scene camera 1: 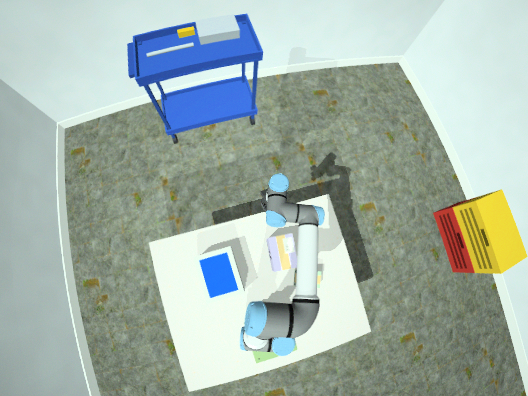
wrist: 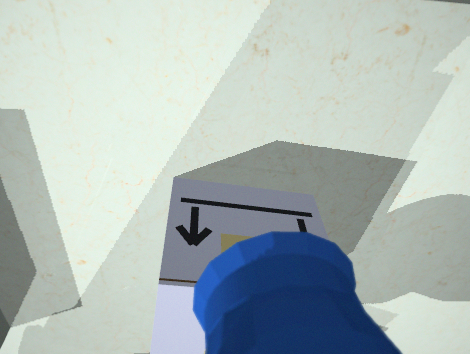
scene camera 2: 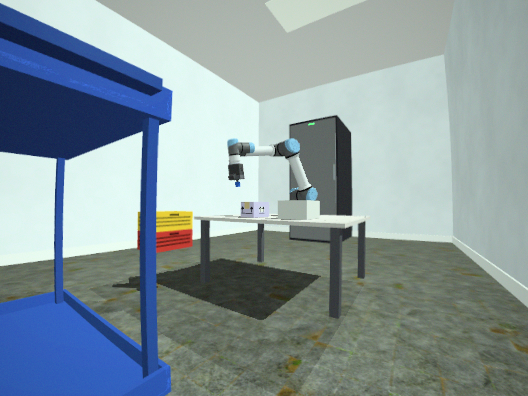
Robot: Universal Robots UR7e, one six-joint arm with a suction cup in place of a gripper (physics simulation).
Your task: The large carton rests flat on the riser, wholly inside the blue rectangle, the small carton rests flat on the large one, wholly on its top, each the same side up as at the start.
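The large carton, lilac with a tan tape strip and a white label point(scene camera 1: 274, 255) point(scene camera 2: 254, 209) point(wrist: 172, 320), stands flat on the table to the right of the riser in scene camera 1. The small carton point(scene camera 1: 319, 279) is mostly hidden under the forearm; a green and orange part shows. The white riser point(scene camera 1: 233, 265) point(scene camera 2: 298, 210) bears the blue rectangle point(scene camera 1: 218, 275), with no carton on it. My gripper, a blue suction cup point(scene camera 2: 237, 184) point(wrist: 277, 260), is open and empty, well above the table; in the wrist view it covers part of the large carton. It is hidden in scene camera 1.
The white table point(scene camera 1: 175, 325) point(scene camera 2: 325, 223) carries the arm's base and a green plate point(scene camera 1: 265, 357) beside it. A blue cart point(scene camera 1: 200, 70) point(scene camera 2: 150, 250), a red and yellow cabinet point(scene camera 1: 500, 235) point(scene camera 2: 165, 230) and a dark tall cabinet point(scene camera 2: 312, 170) stand away from the table.
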